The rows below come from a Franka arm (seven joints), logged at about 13 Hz.
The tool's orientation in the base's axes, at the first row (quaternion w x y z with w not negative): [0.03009 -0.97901 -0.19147 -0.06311]
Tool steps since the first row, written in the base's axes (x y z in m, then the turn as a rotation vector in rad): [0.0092 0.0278 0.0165 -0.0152 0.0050 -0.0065]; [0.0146 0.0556 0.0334 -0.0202 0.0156 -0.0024]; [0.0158 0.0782 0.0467 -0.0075 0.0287 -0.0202]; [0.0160 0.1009 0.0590 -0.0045 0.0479 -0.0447]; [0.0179 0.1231 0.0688 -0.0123 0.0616 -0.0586]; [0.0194 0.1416 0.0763 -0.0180 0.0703 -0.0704]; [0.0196 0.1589 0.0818 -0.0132 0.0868 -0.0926]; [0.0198 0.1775 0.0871 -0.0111 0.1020 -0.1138]
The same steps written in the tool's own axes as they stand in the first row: [0.0210 -0.0228 -0.0130 -0.0130 -0.0102 0.0051]; [0.0386 -0.0471 -0.0268 -0.0131 -0.0220 0.0014]; [0.0498 -0.0680 -0.0380 0.0010 -0.0287 0.0215]; [0.0601 -0.0893 -0.0482 0.0076 -0.0445 0.0477]; [0.0714 -0.1095 -0.0559 0.0036 -0.0596 0.0618]; [0.0807 -0.1263 -0.0616 0.0000 -0.0694 0.0735]; [0.0880 -0.1424 -0.0656 0.0076 -0.0821 0.0974]; [0.0958 -0.1597 -0.0693 0.0123 -0.0946 0.1199]
